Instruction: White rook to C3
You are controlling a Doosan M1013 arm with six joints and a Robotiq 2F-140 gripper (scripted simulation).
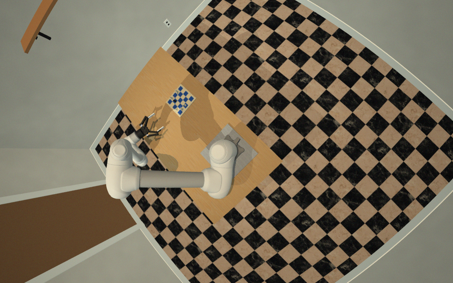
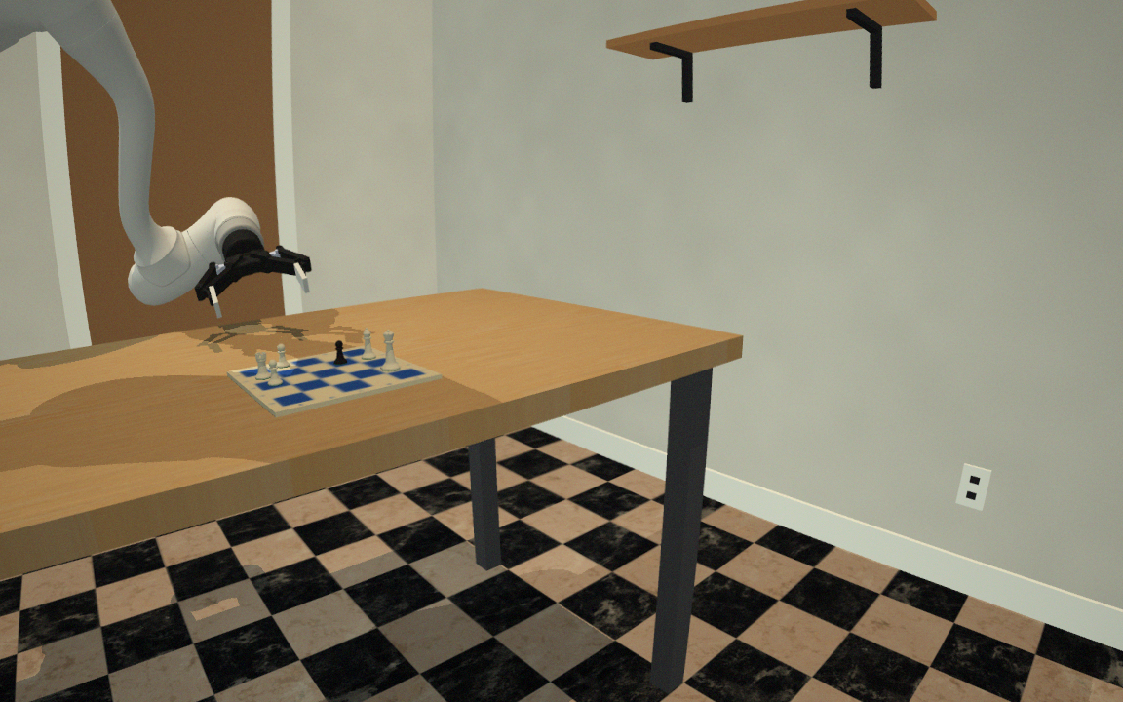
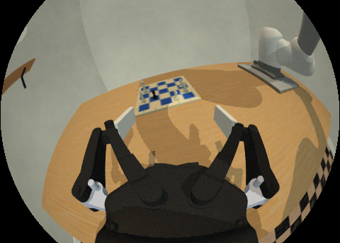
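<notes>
Now: the white rook 8 cm behind my hand, 21 cm to the right of it and 6 cm below it. Round my hand: chessboard 25 cm to the right, 8 cm below; black pawn 3 cm ahead, 21 cm to the right, 7 cm below; tall white piece 7 cm ahead, 29 cm to the right, 5 cm below.
</notes>
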